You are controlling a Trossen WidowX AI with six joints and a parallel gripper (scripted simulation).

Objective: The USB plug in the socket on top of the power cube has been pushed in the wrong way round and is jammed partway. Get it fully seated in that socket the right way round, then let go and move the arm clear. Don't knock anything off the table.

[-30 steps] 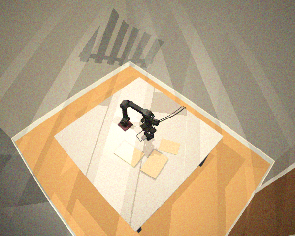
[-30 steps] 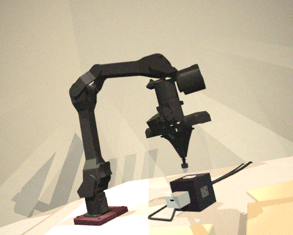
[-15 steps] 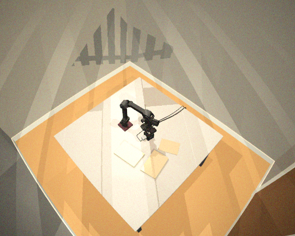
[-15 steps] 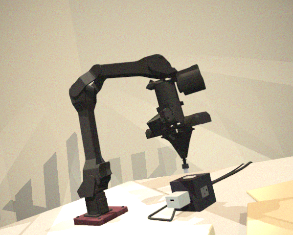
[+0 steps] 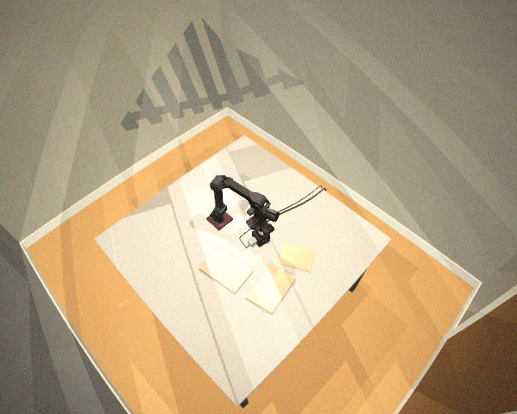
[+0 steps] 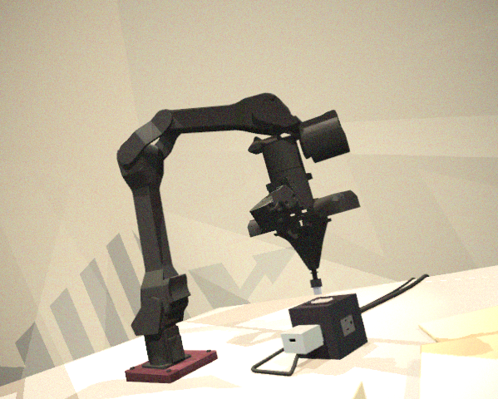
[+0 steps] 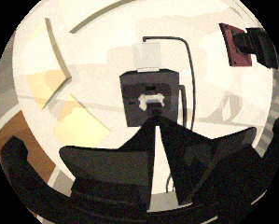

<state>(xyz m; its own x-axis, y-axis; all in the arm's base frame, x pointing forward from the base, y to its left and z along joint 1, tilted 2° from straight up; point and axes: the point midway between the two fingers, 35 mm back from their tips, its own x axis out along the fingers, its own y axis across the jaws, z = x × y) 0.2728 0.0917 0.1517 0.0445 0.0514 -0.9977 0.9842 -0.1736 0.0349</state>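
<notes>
Now: gripper tip 6 cm above the pale socket plate. From my gripper tip the other things lie so: black USB plug (2 cm below); pale sheet (23 cm ahead, 12 cm below, 7 cm to the left).
</notes>
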